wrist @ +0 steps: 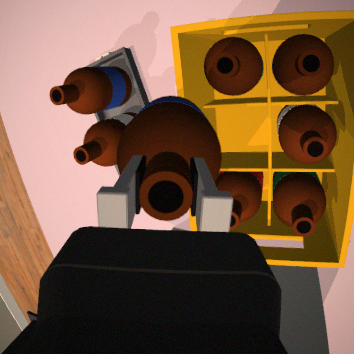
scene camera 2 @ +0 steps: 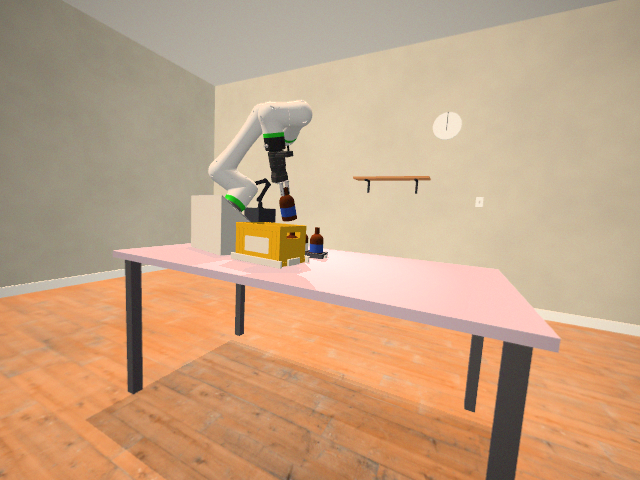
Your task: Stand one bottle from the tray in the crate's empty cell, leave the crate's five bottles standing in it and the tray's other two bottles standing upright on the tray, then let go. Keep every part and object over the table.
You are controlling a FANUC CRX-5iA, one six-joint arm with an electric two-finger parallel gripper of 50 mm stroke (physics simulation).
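Frame: origin at the arm's base, x down, y right, z back, level; centimetres.
Where they show: gripper, fingertip midpoint: [wrist: 167,173] [scene camera 2: 285,195].
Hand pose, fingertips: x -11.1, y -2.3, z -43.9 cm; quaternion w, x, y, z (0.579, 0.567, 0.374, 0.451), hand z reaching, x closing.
Observation:
Each offset is from my fingertips to the top centre of the thing. "pt": to the spot under its first point. Level surfaces: height alone.
My gripper [scene camera 2: 284,188] [wrist: 167,173] is shut on the neck of a brown, blue-banded bottle {dx -3.7, dy -1.3, dz +0.0 cm} [scene camera 2: 287,207] [wrist: 170,132]. The bottle hangs slightly tilted, its base above crate-top height in the scene view. In the wrist view it covers space between the tray {pt dx +29.5, dy -17.6, dz -9.7 cm} [scene camera 2: 320,255] [wrist: 136,72] and the yellow crate {dx +13.9, dy +6.0, dz +2.5 cm} [scene camera 2: 292,253] [wrist: 192,55], overlapping the crate's left wall. The crate's left middle cell {pt dx +30.6, dy +1.0, dz +3.6 cm} [wrist: 237,130] is empty; bottles {dx +15.1, dy +1.1, dz -6.4 cm} [wrist: 245,77] {dx +15.1, dy +9.6, dz -6.8 cm} [wrist: 292,77] {dx +15.1, dy +10.7, dz +1.8 cm} [wrist: 305,122] {dx +15.1, dy +1.9, dz +11.3 cm} [wrist: 245,187] {dx +15.1, dy +10.8, dz +11.1 cm} [wrist: 300,192] stand in the other cells. Two bottles {dx +15.4, dy -21.3, dz -3.9 cm} [wrist: 92,90] {dx +15.4, dy -18.5, dz +4.4 cm} [wrist: 107,142] stand on the tray, its lower part hidden.
A pale box [scene camera 2: 205,224] and a dark block with a bent black arm [scene camera 2: 261,212] stand behind and left of the crate. White strips {pt dx +29.5, dy +16.3, dz +0.7 cm} [scene camera 2: 255,259] lie along the crate's base. The pink table's {dx +31.4 cm} [scene camera 2: 403,281] left edge shows in the wrist view, with wooden floor [wrist: 20,200] beyond.

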